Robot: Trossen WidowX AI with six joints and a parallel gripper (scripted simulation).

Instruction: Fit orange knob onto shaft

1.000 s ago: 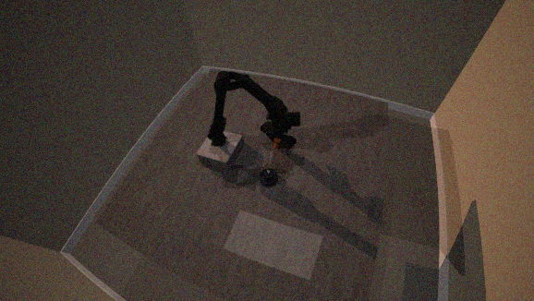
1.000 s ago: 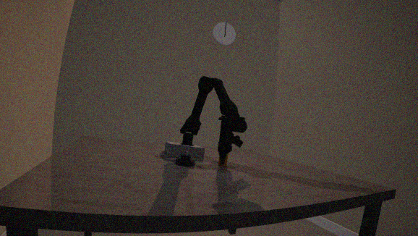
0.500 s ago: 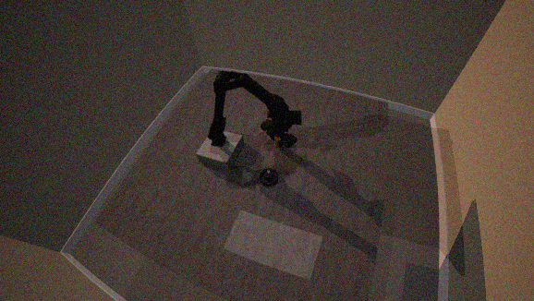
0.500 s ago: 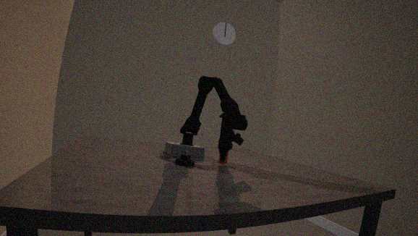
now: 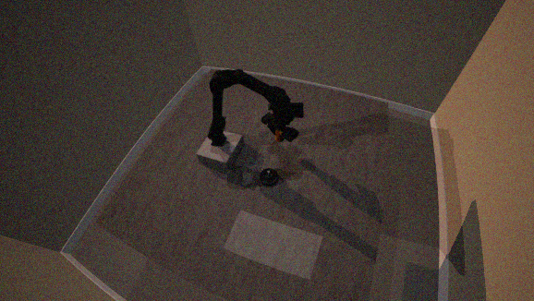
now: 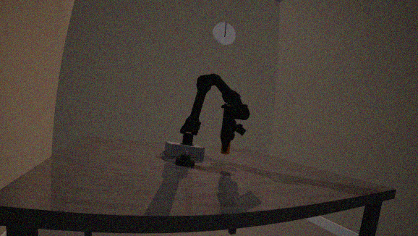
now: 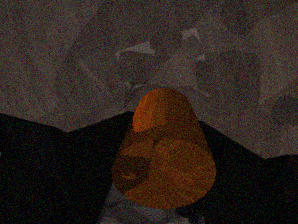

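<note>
Now: the dark round pedestal 10 mm behind my gripper tip, 190 mm to the right of it and 40 mm below it. From my gripper tip the other things lie so: orange knob (30 mm above).
</note>
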